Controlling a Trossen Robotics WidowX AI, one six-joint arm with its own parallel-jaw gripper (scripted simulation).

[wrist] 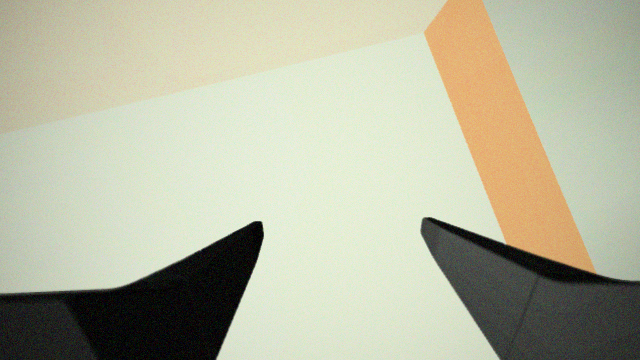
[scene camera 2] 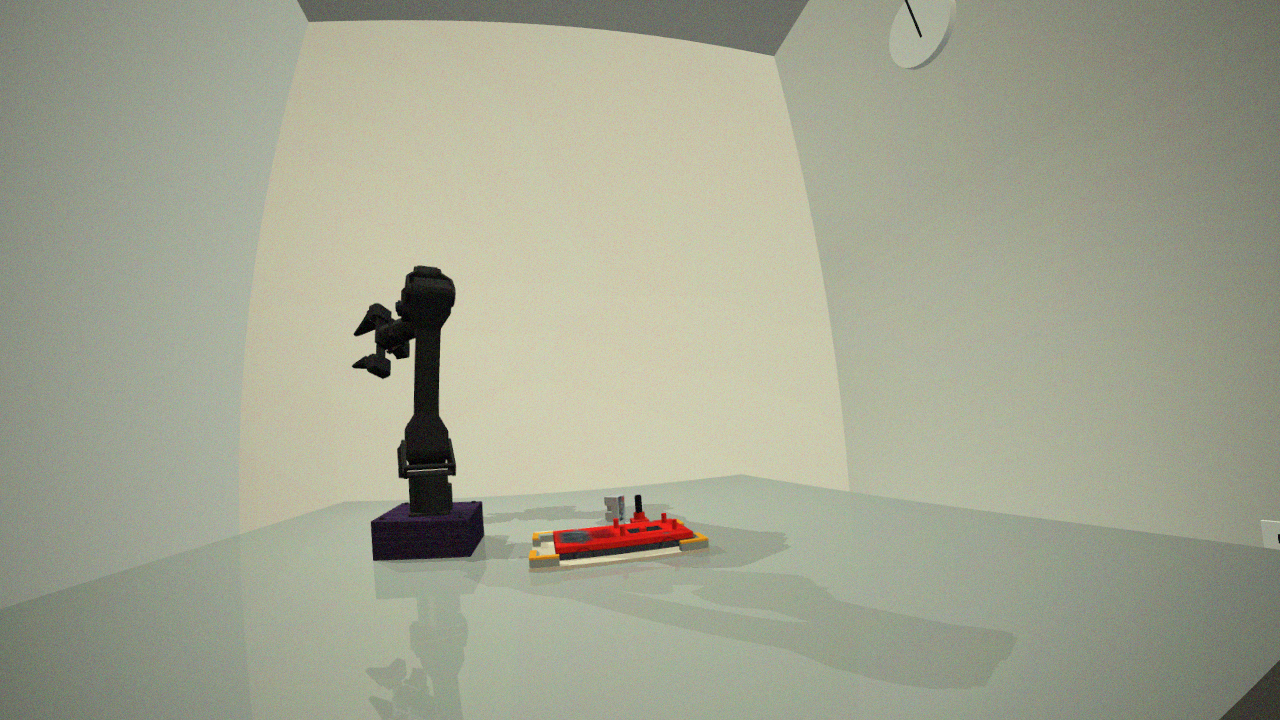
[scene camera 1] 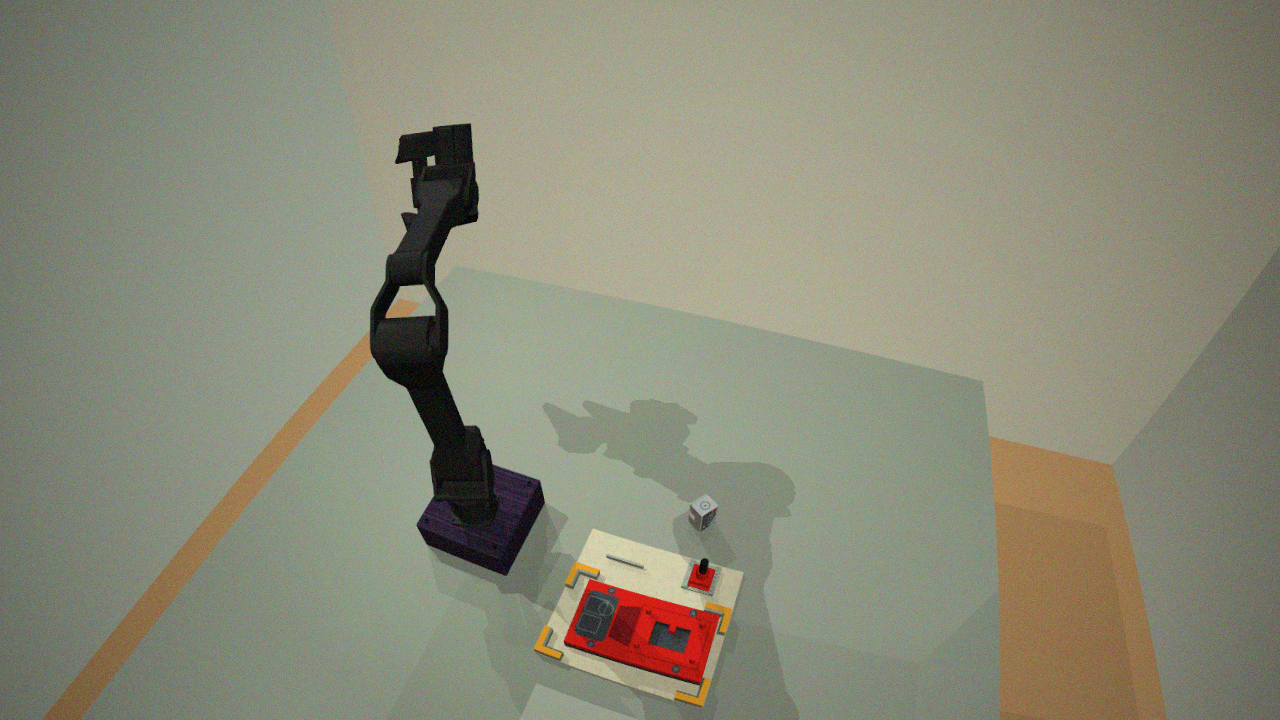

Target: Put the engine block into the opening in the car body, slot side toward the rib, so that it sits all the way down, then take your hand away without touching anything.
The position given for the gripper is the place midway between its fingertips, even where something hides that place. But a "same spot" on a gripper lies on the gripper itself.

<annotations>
gripper: wrist; scene camera 2 353, 350; scene camera 1
same spot on gripper: [wrist: 193, 301] = [scene camera 1: 416, 159]
</annotations>
